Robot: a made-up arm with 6 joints. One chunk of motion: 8 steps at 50 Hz.
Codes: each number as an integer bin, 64 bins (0 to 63) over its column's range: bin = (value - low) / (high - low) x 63, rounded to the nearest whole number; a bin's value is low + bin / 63 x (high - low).
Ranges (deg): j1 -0.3..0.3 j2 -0.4..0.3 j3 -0.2..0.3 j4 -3.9..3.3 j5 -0.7..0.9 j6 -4..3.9
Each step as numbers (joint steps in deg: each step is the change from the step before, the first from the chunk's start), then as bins.
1 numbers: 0.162 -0.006 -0.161 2.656 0.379 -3.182
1 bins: 49 35 5 57 42 7
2 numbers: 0.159 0.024 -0.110 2.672 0.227 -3.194
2 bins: 48 38 11 58 37 6
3 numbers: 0.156 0.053 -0.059 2.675 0.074 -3.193
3 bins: 48 41 18 58 30 6
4 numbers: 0.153 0.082 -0.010 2.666 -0.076 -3.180
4 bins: 48 43 24 57 25 7
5 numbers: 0.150 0.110 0.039 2.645 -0.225 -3.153
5 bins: 47 46 30 57 19 7
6 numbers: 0.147 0.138 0.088 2.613 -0.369 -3.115
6 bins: 47 48 36 57 13 7
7 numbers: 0.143 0.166 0.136 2.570 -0.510 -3.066
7 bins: 47 51 42 57 7 7
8 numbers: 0.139 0.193 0.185 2.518 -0.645 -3.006
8 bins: 46 53 49 56 2 8
